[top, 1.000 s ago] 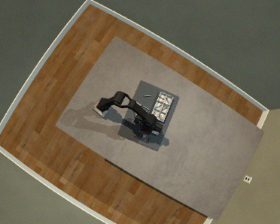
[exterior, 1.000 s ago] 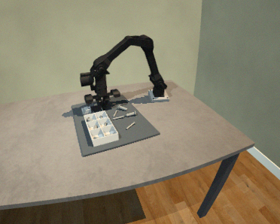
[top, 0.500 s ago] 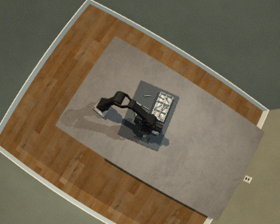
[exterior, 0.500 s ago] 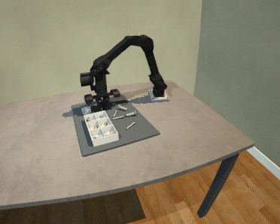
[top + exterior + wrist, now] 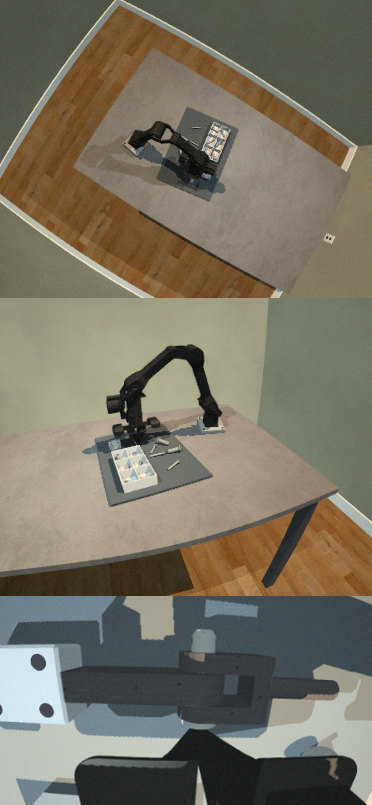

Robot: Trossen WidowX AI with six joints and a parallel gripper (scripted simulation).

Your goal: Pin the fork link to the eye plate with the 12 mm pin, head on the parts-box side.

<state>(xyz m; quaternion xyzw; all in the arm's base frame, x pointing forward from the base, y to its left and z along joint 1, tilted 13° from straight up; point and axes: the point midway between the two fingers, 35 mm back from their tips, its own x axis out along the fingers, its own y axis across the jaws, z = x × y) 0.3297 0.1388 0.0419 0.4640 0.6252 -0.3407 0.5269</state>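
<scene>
Now: hand 20 mm short of the eye plate, 30 mm to the left of it and 30 mm above it. From my hand the other things lie so: dark bar (80 mm ahead, 100 mm to the right, 30 mm below); then pale block (100 mm ahead, 20 mm below); then dark mat (20 mm behind, 60 mm to the left, 40 mm below).
</scene>
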